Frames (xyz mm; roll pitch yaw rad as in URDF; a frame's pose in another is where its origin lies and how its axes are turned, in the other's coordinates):
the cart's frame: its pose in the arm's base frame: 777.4 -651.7 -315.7 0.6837 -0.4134 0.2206
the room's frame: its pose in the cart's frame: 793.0 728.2 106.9 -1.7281 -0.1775 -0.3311
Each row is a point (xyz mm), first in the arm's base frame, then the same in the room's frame.
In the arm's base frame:
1: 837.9 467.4 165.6
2: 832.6 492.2 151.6
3: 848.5 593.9 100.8
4: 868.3 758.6 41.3
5: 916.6 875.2 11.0
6: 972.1 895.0 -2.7
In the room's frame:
1: -493.7 426.2 258.1
2: -507.0 448.5 270.8
3: -524.2 548.2 325.1
4: -550.5 690.2 426.1
5: -533.3 793.7 502.6
6: -488.8 834.2 508.4

